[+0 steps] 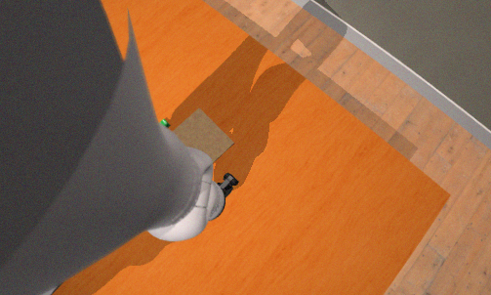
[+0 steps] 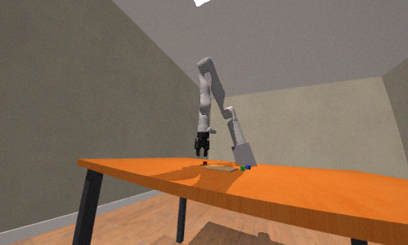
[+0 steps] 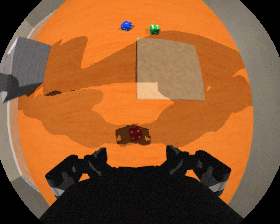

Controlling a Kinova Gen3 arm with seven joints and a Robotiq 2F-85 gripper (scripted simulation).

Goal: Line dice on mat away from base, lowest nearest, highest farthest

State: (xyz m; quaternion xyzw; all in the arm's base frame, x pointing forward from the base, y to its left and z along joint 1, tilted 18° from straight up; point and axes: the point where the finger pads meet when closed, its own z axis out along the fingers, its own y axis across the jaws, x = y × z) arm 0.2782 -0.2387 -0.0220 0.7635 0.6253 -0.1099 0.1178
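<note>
The red die lies 20 mm to the left of my hand and 40 mm below it. Also, from my hand: green die (100 mm ahead, 230 mm to the left, 40 mm below); then blue die (40 mm ahead, 260 mm to the left, 40 mm below); then tan mat (100 mm ahead, 130 mm to the left, 50 mm below).
</note>
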